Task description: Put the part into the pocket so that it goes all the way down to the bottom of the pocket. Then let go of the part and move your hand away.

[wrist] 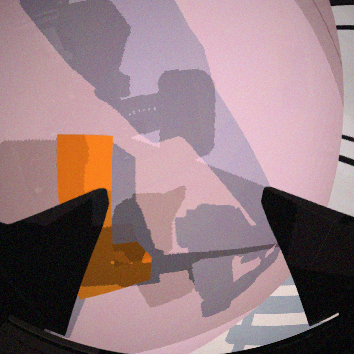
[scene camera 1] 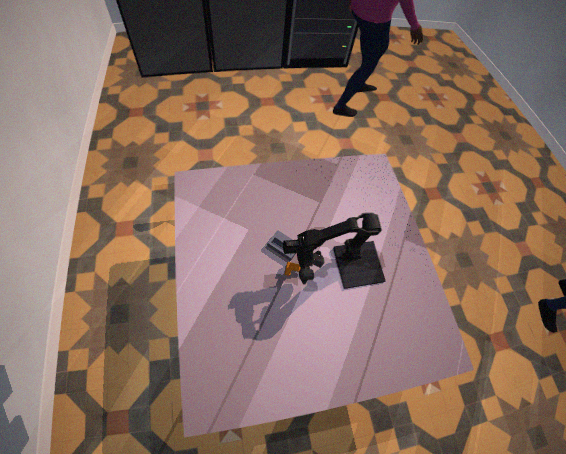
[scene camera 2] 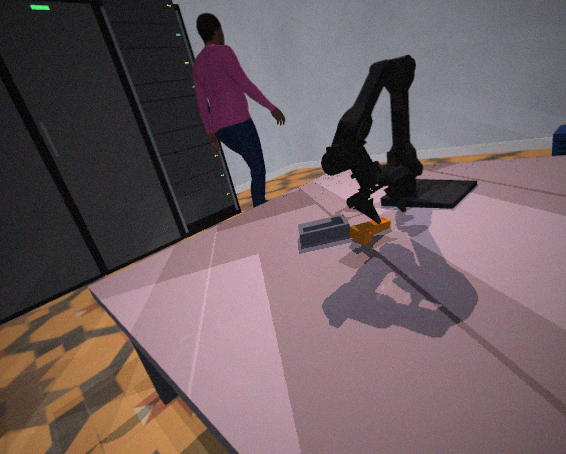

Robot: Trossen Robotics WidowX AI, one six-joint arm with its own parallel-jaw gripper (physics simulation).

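Places are measured from the arm's base along level axes (x ahead, y left, z up), in centimetres.
Pixels of known places: gripper, fingertip midpoint: (wrist: 186, 195) (scene camera 2: 391, 217); arm's base, origin of the base link: (scene camera 1: 349, 254) (scene camera 2: 406, 192).
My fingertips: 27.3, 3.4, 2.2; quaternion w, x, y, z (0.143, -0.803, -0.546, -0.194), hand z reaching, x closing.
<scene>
Ahead of a thing's pixels: the offset from my fingertips to its top centre, as dx, dy, dz. Level surfaces: height alone.
The part is an orange L-shaped piece @[+0.6, -4.8, -1.1] (scene camera 1: 291, 269) (scene camera 2: 364, 233) (wrist: 97, 165). It lies on the table beside the grey block, close to its near end in scene camera 2; whether they touch is unclear. The grey block @[+1.9, -19.3, -1.0] (scene camera 1: 270, 250) (scene camera 2: 325, 239) has the pocket, a dark slot, in its top; the part is outside it. My gripper (scene camera 2: 391, 216) (wrist: 186, 195) is open and empty, low over the table beside the part. In the wrist view the left finger covers some of the part's long arm, and the part's short arm reaches in between the fingers.
The pink table @[dz -4.6] (scene camera 1: 320, 350) (scene camera 2: 240, 350) carries the arm's dark base plate (scene camera 1: 361, 272) (scene camera 2: 435, 192) and broad shadows. A person in a pink top (scene camera 1: 372, 10) (scene camera 2: 222, 90) stands beyond the table near dark cabinets (scene camera 1: 245, 35) (scene camera 2: 55, 150). Another person's foot (scene camera 1: 549, 315) shows at the right.
</scene>
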